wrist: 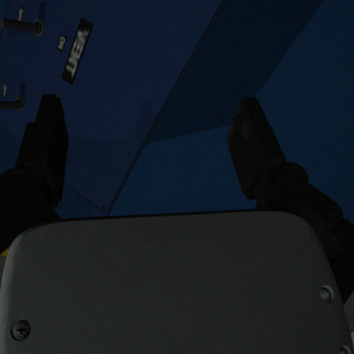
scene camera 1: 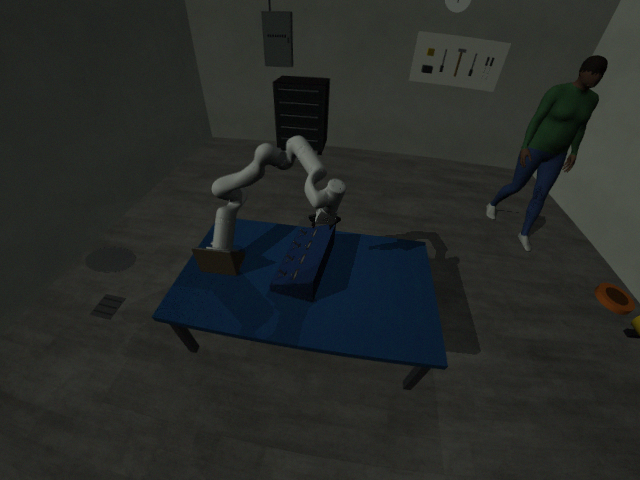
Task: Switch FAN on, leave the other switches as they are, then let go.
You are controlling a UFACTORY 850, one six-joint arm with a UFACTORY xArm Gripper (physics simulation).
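The blue sloped switch panel stands on the table. Its several small levers and labels show in the scene view, but the labels are too small to read there. In the wrist view, the VENT label is readable at upper left, with a dark lever beside it. Another lever shows at the left edge, near the left finger. The FAN label and switch do not show in the wrist view. My gripper is open and empty, over the panel's far end.
The blue table carries the panel and the arm's base. A brown board stands by the base. A person in a green top stands beyond the table at the right. A dark drawer cabinet stands at the back wall.
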